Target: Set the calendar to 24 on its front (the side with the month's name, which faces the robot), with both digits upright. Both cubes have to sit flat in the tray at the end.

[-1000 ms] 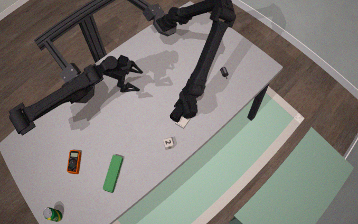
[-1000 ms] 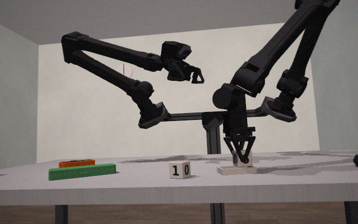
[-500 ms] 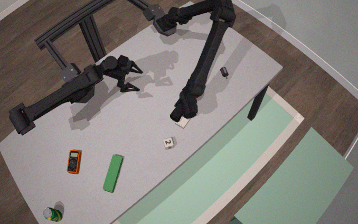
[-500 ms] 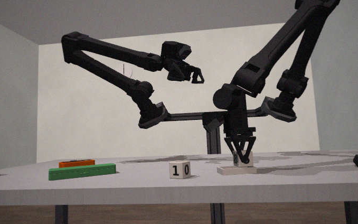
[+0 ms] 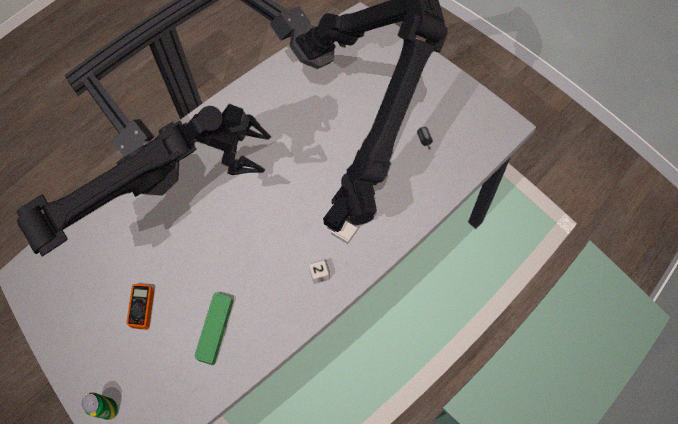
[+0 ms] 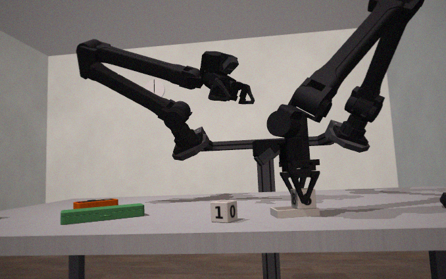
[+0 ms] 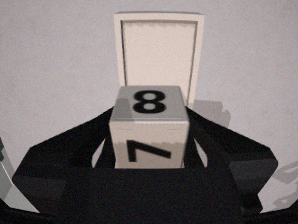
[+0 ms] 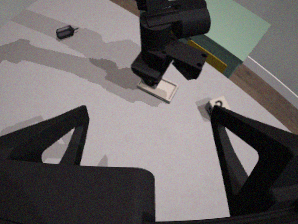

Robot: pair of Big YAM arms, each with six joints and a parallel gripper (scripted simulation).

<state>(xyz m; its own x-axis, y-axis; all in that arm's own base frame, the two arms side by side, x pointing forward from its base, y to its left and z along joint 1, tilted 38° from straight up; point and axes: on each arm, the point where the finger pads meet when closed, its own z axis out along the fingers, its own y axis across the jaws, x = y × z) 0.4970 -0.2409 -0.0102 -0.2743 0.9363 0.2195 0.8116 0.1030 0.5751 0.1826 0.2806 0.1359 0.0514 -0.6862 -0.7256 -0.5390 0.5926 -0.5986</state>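
Right now the calendar tray is 30 mm below my left hand and 20 mm to the right of it. From my left hand the other things lie so: green box: 500 mm to the right, 40 mm behind, 20 mm below; dark object: 360 mm to the left, 30 mm behind, 20 mm below.
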